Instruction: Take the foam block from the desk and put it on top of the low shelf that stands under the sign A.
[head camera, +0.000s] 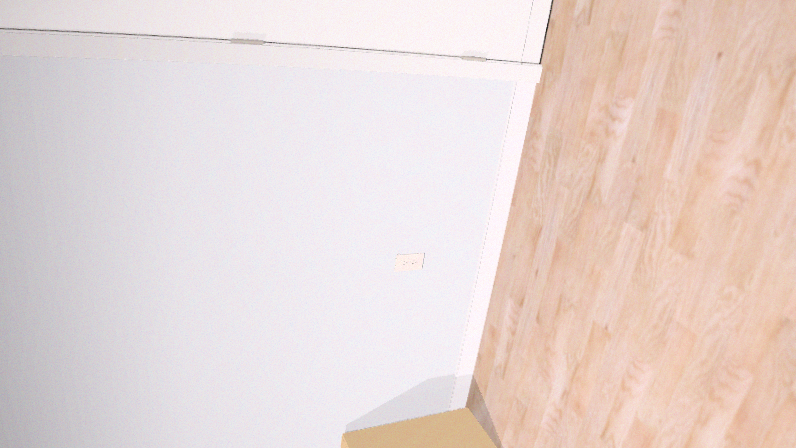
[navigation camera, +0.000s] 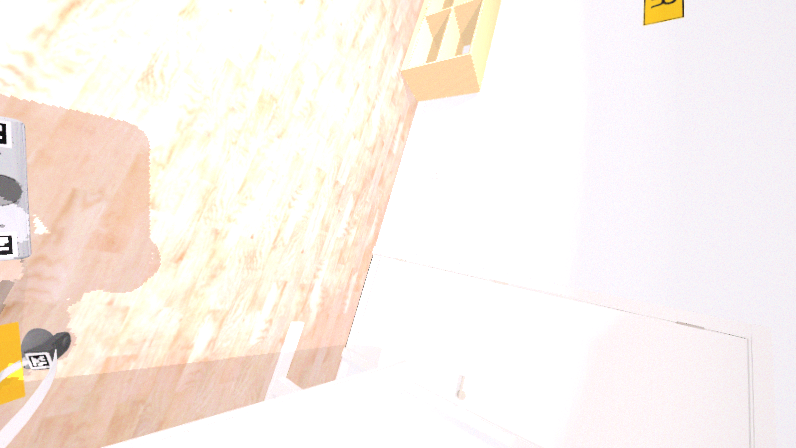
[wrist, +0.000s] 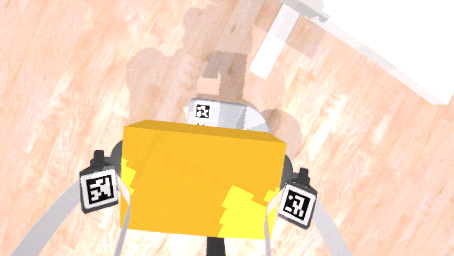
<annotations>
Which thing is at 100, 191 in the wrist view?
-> My gripper.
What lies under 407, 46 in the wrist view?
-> A white desk.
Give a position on a white desk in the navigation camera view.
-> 367, 402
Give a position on a yellow foam block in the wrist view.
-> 189, 179
</annotations>
